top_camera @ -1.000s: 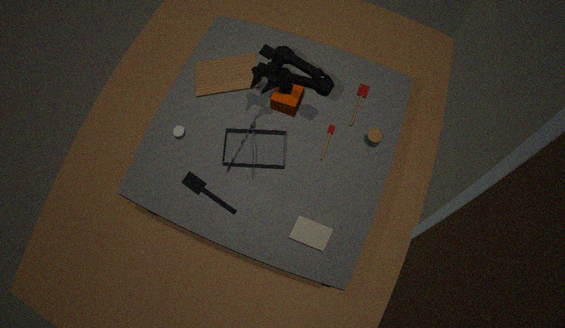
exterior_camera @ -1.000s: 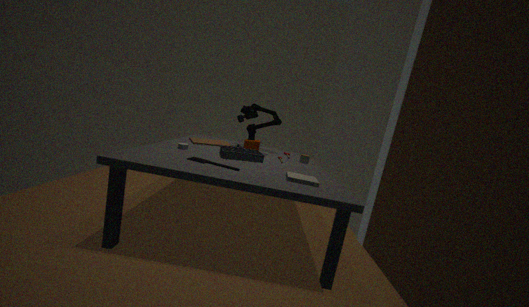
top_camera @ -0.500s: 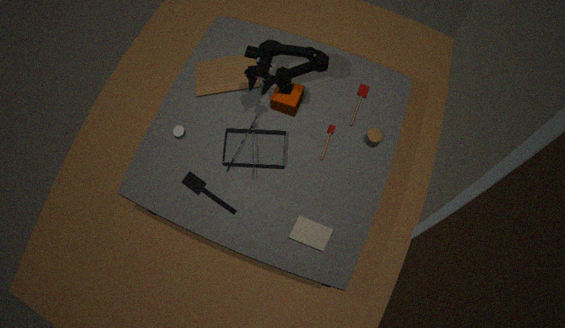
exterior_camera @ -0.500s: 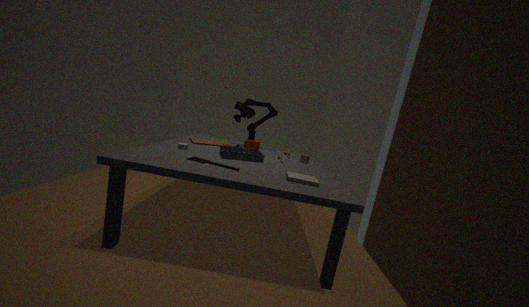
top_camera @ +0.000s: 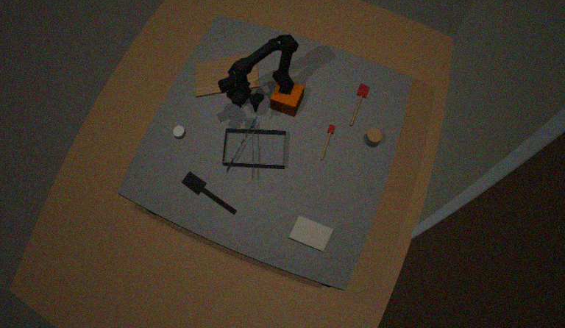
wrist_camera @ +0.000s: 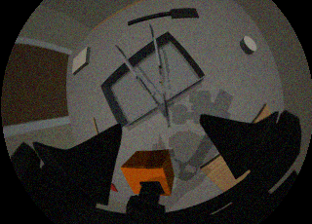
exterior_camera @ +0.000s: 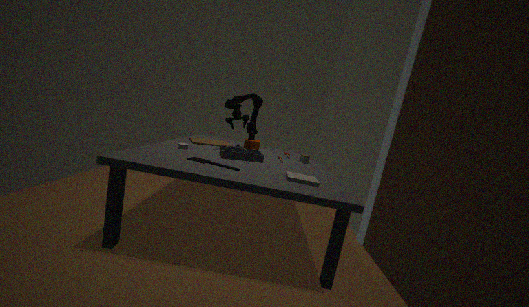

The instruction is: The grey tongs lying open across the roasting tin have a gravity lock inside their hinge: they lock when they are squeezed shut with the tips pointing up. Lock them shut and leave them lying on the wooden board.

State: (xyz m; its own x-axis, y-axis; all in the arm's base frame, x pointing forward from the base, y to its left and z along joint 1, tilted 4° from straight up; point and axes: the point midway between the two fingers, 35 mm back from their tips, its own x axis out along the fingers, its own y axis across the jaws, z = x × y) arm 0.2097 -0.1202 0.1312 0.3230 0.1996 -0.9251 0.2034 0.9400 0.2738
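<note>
Right now the roasting tin is 11 cm ahead of my gripper tip, 6 cm to the left of it and 17 cm below it. The rest, counted from my gripper tip: black spatula 40 cm ahead, 10 cm to the right, 20 cm below; wooden board 27 cm behind, 25 cm to the right, 19 cm below; white puck 14 cm ahead, 36 cm to the right, 18 cm below.
</note>
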